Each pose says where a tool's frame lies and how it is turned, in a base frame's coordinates. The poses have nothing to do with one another.
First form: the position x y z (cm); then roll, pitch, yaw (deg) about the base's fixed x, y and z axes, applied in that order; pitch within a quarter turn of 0, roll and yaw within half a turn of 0.
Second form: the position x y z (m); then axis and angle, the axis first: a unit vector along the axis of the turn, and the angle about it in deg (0 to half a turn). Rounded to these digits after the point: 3 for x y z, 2 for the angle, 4 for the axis.
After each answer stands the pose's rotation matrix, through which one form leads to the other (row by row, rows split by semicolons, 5 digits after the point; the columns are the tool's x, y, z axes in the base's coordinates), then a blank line. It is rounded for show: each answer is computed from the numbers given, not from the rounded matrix.
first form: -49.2, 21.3, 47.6, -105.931, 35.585, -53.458
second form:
-0.492, 0.213, 0.476, -0.7612, 0.6465, -0.0512, 103.09
0.48422 -0.55369 0.67746; -0.65338 0.28613 0.70087; -0.58191 -0.78202 -0.22322

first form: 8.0, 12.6, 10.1, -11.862, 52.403, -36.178
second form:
0.080, 0.126, 0.101, 0.0953, 0.8818, -0.4619, 60.80
0.49247 0.44623 0.74723; -0.36014 0.88609 -0.29180; -0.79232 -0.12541 0.59708

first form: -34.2, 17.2, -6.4, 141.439, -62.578, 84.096
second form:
-0.342, 0.172, -0.064, -0.7189, -0.4158, -0.5570, 166.35
0.04737 0.72088 0.69144; 0.45810 -0.63080 0.62628; 0.88764 0.28708 -0.36012

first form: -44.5, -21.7, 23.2, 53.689, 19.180, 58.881
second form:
-0.445, -0.217, 0.232, 0.5282, 0.5846, 0.6158, 73.14
0.48813 -0.37013 0.79040; 0.80857 0.53269 -0.24991; -0.32854 0.76108 0.55930

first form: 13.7, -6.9, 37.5, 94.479, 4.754, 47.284
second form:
0.137, -0.069, 0.375, 0.8540, 0.4136, 0.3156, 101.36
0.67603 0.11343 0.72809; 0.73220 0.00773 -0.68105; -0.08288 0.99352 -0.07783

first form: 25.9, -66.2, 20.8, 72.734, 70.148, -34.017
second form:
0.259, -0.662, 0.208, 0.7071, 0.3545, -0.6118, 115.92
0.28148 0.91053 -0.30283; -0.18998 -0.25647 -0.94770; -0.94057 0.32429 0.10079

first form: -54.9, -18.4, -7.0, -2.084, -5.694, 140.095
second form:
-0.549, -0.184, -0.070, 0.0431, -0.0362, 0.9984, 140.05
-0.76332 -0.64386 0.05273; 0.63835 -0.76429 -0.09150; 0.09922 -0.03619 0.99441

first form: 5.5, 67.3, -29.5, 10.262, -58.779, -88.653
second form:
0.055, 0.673, -0.295, -0.3767, -0.5326, -0.7579, 98.69
0.01218 0.98015 -0.19788; -0.51820 0.17544 0.83707; 0.85517 0.09234 0.51005

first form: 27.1, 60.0, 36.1, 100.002, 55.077, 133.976
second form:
0.271, 0.600, 0.361, -0.0096, 0.8869, 0.4619, 113.43
-0.39750 -0.43568 0.80757; 0.41197 0.70167 0.58132; -0.81992 0.56377 -0.09943

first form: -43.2, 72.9, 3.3, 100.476, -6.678, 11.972
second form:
-0.432, 0.729, 0.033, 0.9882, 0.0554, 0.1431, 101.85
0.97161 -0.07415 0.22466; 0.20603 -0.20159 -0.95756; 0.11629 0.97666 -0.18059

